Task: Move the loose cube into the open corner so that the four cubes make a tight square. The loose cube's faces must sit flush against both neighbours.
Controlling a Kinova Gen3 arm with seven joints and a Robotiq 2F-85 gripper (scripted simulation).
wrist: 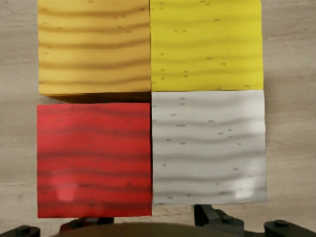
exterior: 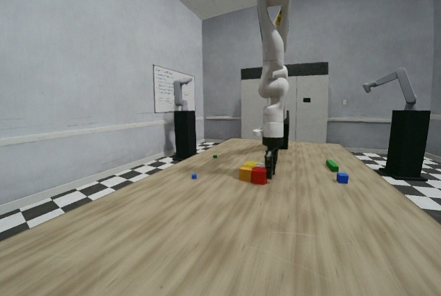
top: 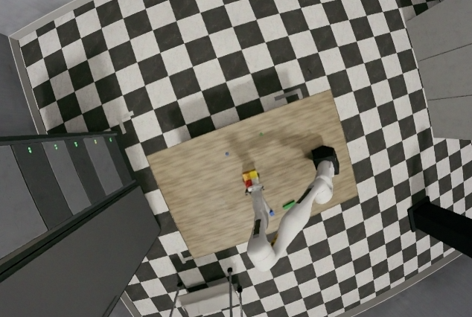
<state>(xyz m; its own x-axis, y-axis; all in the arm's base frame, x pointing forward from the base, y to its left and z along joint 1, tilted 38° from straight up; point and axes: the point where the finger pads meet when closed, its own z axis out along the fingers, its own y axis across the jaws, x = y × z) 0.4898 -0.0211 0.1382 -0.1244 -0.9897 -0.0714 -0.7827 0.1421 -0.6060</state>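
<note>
The red cube lies 40 mm to the right of my hand, 20 mm ahead of it and 10 mm below it. The rest, counted from my hand: green block: 270 mm to the left, 190 mm behind, 20 mm below.
</note>
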